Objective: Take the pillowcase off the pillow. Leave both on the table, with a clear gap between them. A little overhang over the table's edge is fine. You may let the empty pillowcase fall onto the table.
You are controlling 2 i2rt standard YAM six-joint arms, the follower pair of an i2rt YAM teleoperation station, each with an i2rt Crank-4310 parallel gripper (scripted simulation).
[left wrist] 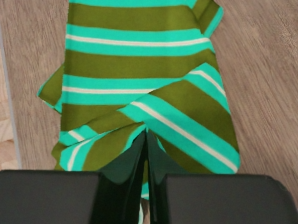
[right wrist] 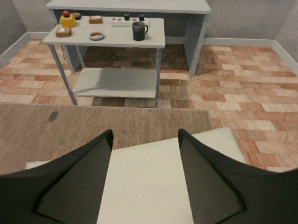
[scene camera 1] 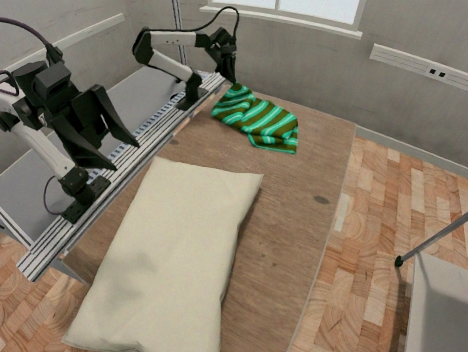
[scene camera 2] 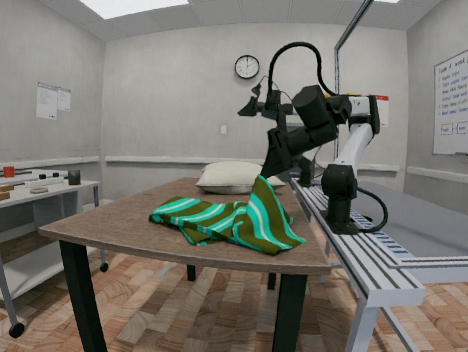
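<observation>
Striped pillowcase [scene camera 2: 262, 224], also left wrist view [left wrist: 122, 74], scene camera 1 [scene camera 1: 268, 126]. Cream pillow [scene camera 1: 165, 274], also scene camera 2 [scene camera 2: 231, 177]. My left gripper [scene camera 2: 259, 178], left wrist view too [left wrist: 146, 134]. My right gripper [scene camera 1: 128, 156].
</observation>
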